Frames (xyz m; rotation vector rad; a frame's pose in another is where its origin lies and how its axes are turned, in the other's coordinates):
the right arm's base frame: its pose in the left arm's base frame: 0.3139 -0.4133 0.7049 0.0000 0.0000 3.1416
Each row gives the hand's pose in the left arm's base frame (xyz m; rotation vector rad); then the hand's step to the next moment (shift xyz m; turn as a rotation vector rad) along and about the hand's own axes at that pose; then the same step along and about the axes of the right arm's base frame.
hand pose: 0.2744 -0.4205 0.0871 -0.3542 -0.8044 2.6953
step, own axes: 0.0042 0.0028 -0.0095 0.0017 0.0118 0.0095
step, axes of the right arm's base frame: 0.0015 -0.0039 -0.0099 0.0072 0.0134 0.0008
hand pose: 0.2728 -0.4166 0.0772 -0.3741 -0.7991 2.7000
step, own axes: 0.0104 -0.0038 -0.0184 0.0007 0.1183 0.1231
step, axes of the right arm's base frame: 0.0027 -0.0156 -0.0145 0.0658 0.1540 0.0333
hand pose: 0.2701 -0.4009 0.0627 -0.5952 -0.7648 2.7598
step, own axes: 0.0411 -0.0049 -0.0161 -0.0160 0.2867 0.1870
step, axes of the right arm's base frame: 0.0293 -0.0239 -0.0233 0.0951 0.3292 -0.0007
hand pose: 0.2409 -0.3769 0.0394 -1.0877 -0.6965 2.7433
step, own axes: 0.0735 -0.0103 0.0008 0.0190 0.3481 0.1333
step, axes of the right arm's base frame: 0.0554 -0.0282 -0.0405 0.0808 0.3544 -0.0846
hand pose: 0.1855 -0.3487 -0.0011 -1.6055 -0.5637 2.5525
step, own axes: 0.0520 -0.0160 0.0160 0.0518 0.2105 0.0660
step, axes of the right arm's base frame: 0.0396 -0.0238 -0.0328 0.0541 0.2002 -0.0913
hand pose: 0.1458 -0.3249 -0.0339 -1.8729 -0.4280 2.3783
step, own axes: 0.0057 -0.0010 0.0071 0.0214 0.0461 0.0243
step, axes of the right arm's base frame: 0.0084 -0.0011 -0.0036 0.0238 0.0431 -0.0274
